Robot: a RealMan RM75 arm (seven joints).
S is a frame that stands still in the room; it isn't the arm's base.
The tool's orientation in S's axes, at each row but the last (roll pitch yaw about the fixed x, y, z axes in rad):
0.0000 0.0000 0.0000
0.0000 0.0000 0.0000
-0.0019 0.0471 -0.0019
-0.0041 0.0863 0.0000
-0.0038 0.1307 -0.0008
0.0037 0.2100 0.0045
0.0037 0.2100 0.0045
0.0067 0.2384 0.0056
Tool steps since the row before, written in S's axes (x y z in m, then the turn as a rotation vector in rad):
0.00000 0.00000 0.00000 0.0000 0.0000 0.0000
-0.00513 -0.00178 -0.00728 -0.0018 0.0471 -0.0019
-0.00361 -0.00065 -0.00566 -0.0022 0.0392 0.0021
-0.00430 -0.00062 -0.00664 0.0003 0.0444 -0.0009
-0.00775 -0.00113 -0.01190 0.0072 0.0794 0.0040
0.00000 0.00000 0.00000 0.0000 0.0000 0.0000
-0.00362 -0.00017 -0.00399 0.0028 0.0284 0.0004
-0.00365 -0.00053 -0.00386 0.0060 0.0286 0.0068
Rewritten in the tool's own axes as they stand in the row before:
0.00000 0.00000 0.00000 0.0000 0.0000 0.0000
-0.00513 -0.00178 -0.00728 -0.0018 0.0471 -0.0019
-0.00334 -0.00065 -0.00582 -0.0024 0.0392 0.0021
-0.00371 -0.00059 -0.00699 0.0004 0.0444 -0.0007
-0.00613 -0.00109 -0.01281 0.0066 0.0794 0.0052
0.00000 0.00000 0.00000 0.0000 0.0000 0.0000
-0.00271 -0.00017 -0.00466 0.0028 0.0284 0.0009
-0.00264 -0.00054 -0.00461 0.0044 0.0286 0.0079

